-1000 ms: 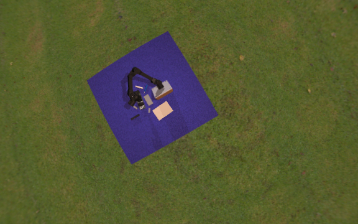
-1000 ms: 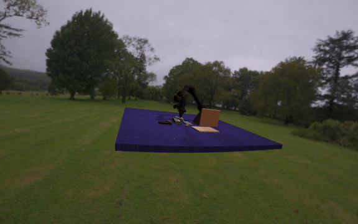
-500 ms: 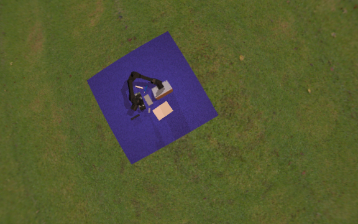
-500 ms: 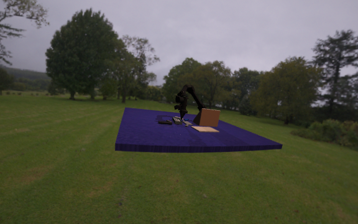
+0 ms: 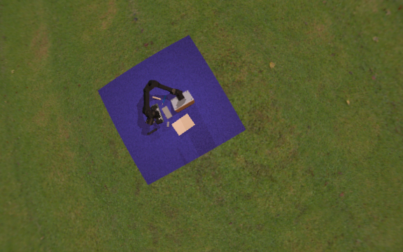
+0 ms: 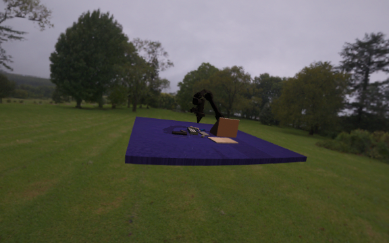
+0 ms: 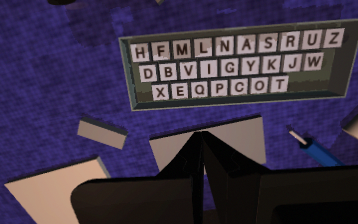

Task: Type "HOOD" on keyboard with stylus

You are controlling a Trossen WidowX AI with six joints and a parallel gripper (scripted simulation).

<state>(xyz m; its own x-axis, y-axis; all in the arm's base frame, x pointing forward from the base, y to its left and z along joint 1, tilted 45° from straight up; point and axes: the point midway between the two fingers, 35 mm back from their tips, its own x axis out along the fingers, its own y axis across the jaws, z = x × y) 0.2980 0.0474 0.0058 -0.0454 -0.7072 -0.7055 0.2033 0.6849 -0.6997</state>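
My gripper tip is now 12 cm to the left of the blue stylus, 10 cm past it and 9 cm above it. Round my gripper tip: grey slab (9 cm below, 7 cm behind); grey stylus tip (10 cm to the right, 9 cm below, 8 cm behind); black bar (18 cm ahead, 9 cm to the left, 8 cm below).
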